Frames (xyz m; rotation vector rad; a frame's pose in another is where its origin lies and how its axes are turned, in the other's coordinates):
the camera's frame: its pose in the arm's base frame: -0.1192 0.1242 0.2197 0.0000 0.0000 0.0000
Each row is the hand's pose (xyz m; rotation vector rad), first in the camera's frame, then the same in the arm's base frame.
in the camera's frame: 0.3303 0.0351 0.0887 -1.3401 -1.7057 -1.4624
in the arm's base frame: 0.2111 0.1593 0.3084 -1.3401 -1.7057 -1.4624
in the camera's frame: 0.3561 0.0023 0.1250 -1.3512 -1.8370 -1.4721
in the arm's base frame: 0.2369 0.1265 0.3447 -1.3512 -1.8370 -1.4721
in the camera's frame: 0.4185 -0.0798 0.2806 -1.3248 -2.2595 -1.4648
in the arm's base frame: 0.2993 0.0444 0.5003 -1.3248 -2.2595 -1.4648
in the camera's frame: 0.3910 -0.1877 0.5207 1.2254 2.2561 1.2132
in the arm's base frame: 0.2718 -0.0635 0.7404 1.2254 2.2561 1.2132
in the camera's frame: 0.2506 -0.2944 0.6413 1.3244 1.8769 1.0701
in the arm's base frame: 0.1314 -0.1702 0.8610 1.3244 1.8769 1.0701
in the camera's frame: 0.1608 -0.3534 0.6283 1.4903 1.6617 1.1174
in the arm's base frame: 0.0416 -0.2292 0.8480 1.4903 1.6617 1.1174
